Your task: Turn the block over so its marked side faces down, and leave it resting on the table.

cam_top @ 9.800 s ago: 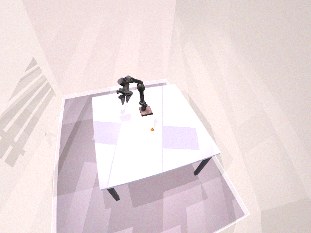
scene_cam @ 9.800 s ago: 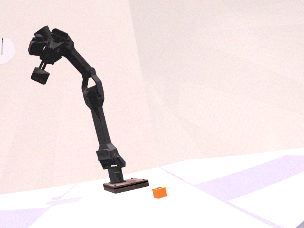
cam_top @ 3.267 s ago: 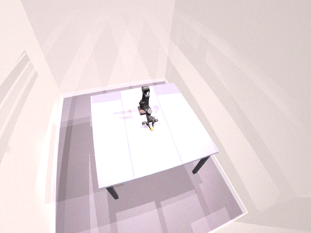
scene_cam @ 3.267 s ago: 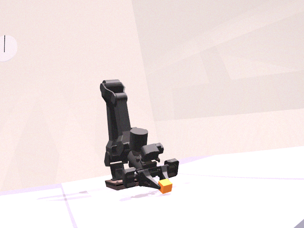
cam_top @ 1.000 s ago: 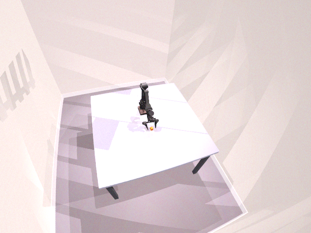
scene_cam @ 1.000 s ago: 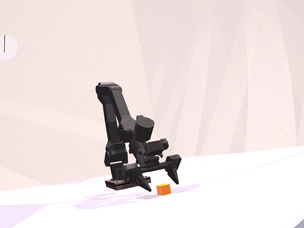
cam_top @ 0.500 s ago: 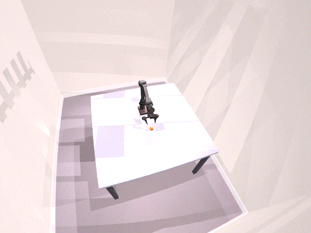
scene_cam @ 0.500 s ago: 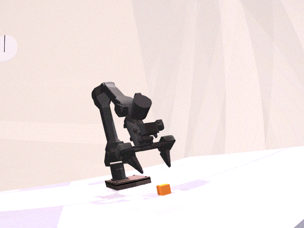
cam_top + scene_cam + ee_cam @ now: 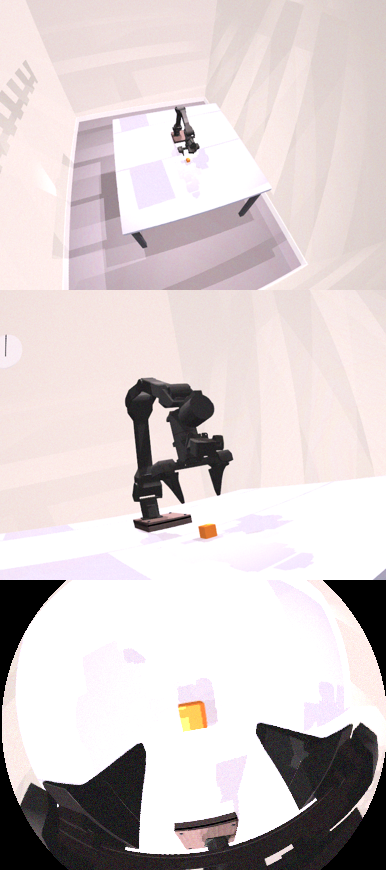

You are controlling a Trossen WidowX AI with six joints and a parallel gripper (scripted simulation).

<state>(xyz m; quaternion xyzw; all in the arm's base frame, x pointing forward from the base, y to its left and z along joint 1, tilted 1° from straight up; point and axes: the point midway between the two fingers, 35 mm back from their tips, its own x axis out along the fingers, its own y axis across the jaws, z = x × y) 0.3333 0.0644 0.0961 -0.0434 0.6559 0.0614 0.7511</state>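
Now: the block 10 mm behind my gripper tip and 80 mm below it.
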